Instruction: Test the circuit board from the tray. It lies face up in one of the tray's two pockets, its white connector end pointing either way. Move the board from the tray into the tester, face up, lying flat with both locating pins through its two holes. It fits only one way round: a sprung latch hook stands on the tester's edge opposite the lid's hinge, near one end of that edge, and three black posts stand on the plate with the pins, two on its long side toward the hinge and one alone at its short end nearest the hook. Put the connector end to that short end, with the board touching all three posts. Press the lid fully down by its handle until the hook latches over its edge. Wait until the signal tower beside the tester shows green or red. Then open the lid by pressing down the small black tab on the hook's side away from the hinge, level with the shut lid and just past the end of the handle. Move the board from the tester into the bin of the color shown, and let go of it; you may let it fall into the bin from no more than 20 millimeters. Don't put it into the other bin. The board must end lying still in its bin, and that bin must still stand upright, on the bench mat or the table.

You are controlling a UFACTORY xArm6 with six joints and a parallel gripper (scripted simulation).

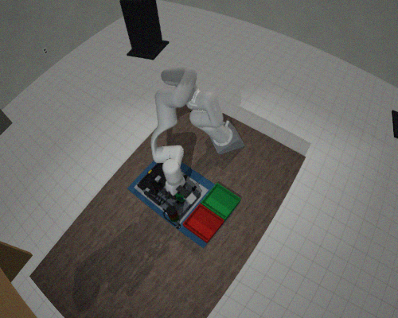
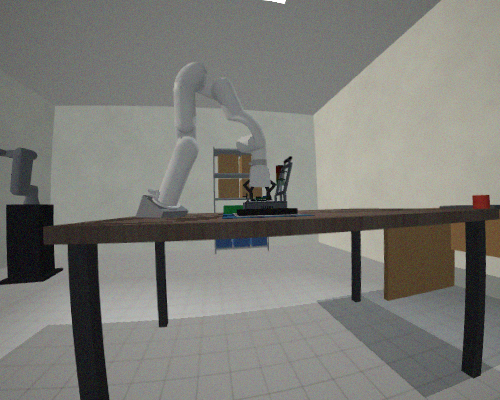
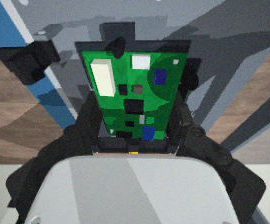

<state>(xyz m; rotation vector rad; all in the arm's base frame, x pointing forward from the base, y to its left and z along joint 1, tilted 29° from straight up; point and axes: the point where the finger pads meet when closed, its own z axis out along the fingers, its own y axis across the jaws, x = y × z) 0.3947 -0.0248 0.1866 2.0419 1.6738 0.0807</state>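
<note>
The green circuit board lies right at my hand. From my hand the other things lie so: tester lid: 120 mm ahead, 30 mm to the right, 100 mm above; then tester plate: 10 mm ahead, 10 mm below; then black latch block: 50 mm behind, 70 mm to the left, 10 mm above.
</note>
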